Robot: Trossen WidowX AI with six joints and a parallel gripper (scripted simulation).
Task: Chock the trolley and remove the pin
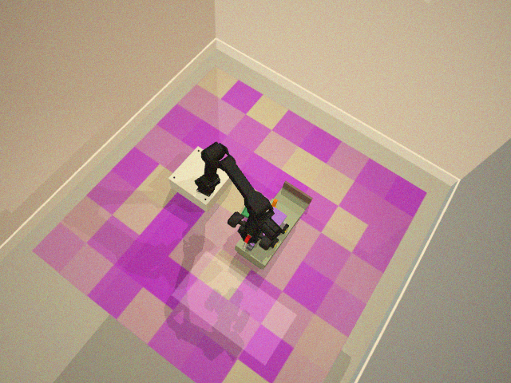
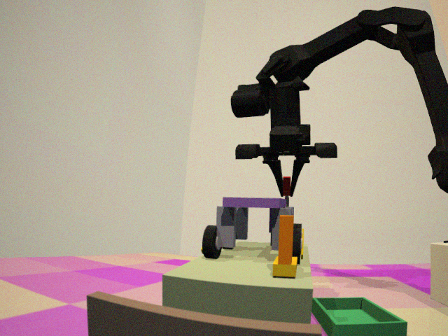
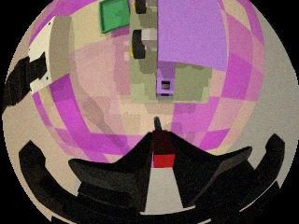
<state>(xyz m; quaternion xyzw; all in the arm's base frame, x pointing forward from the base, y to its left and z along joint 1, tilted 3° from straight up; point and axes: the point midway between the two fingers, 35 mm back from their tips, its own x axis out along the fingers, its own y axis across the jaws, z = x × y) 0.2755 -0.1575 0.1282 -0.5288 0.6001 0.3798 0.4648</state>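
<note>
Now: gripper tip 60 mm past the green tray, 210 mm to the right of it and 190 mm above it. Also, from my gripper tip: pale green ramp 50 mm ahead, 120 mm to the left, 130 mm below; then red-headed stop pin right at my gripper tip; then trolley 50 mm ahead, 120 mm to the left, 70 mm below.
</note>
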